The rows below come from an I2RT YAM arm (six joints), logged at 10 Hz.
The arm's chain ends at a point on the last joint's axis. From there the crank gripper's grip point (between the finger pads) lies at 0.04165 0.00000 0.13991 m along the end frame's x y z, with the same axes.
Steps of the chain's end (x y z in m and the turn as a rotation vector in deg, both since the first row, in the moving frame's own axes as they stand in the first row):
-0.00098 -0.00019 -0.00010 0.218 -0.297 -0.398
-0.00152 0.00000 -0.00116 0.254 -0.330 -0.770
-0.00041 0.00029 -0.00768 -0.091 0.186 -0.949
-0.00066 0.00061 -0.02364 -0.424 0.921 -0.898
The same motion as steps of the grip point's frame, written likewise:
-0.00171 -0.00101 0.00011 0.218 -0.297 -0.398
-0.00233 -0.00118 -0.00093 0.254 -0.330 -0.770
0.00004 -0.00018 -0.00782 -0.091 0.186 -0.949
0.00159 0.00097 -0.02433 -0.424 0.921 -0.898

